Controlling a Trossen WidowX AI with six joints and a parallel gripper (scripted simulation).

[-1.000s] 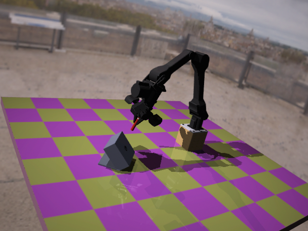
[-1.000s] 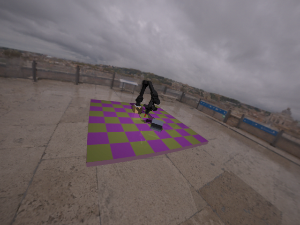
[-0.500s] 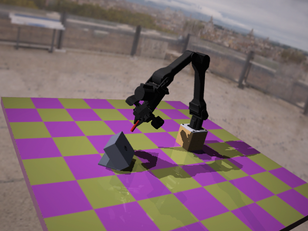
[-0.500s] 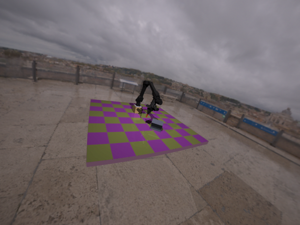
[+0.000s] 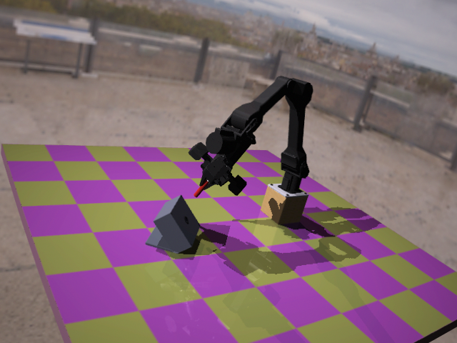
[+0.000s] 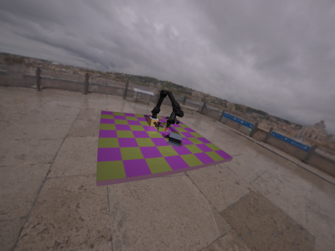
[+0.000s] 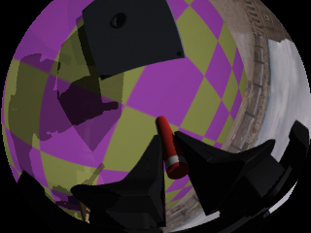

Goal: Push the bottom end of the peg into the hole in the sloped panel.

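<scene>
Right now the sloped panel is 110 mm ahead of my gripper tip, 70 mm below it and 60 mm to the left of it. Round my gripper tip: red peg (20 mm above, 10 mm to the left).
</scene>
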